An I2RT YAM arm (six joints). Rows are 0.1 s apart.
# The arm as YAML. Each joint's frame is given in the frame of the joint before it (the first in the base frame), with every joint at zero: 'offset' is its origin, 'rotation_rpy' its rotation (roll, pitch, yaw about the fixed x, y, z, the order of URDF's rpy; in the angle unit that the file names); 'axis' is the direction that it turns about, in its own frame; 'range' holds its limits. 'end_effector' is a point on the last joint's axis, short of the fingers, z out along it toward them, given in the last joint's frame.
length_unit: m
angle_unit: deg
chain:
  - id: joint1
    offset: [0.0, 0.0, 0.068]
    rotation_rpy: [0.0, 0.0, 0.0]
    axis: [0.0, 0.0, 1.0]
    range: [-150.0, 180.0]
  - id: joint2
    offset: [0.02, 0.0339, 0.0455]
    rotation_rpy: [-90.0, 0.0, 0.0]
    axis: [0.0, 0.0, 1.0]
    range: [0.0, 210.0]
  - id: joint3
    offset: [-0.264, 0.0, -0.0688]
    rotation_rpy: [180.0, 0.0, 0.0]
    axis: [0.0, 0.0, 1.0]
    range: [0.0, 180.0]
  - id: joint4
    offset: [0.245, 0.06, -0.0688]
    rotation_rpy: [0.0, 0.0, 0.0]
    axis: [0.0, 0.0, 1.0]
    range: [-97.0, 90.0]
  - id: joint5
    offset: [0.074, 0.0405, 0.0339]
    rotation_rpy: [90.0, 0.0, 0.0]
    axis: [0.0, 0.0, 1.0]
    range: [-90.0, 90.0]
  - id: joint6
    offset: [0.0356, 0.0, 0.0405]
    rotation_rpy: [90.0, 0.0, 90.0]
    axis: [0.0, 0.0, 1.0]
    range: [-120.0, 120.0]
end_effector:
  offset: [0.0, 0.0, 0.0]
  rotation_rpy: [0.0, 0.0, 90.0]
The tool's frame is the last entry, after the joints.
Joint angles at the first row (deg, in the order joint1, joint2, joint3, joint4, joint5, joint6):
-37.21, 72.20, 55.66, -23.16, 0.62, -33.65
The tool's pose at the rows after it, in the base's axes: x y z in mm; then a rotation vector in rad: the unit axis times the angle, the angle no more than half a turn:
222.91 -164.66 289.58 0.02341 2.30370 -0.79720
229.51 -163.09 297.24 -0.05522 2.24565 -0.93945
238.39 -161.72 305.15 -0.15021 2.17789 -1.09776
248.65 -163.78 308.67 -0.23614 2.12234 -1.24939
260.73 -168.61 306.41 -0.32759 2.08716 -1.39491
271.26 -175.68 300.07 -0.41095 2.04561 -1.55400
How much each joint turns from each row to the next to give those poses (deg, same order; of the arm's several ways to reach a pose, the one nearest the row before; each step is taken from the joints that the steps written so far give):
1.44, -0.83, -0.55, 4.22, 4.70, -3.72
1.53, -0.08, -0.13, 4.92, 3.89, -4.98
1.71, 0.50, 0.00, 5.94, 4.00, -6.53
1.13, 1.64, 0.00, 6.36, 3.54, -6.95
0.75, 2.80, -0.02, 6.47, 3.15, -7.59
0.17, 3.14, -0.85, 8.31, 2.93, -8.28

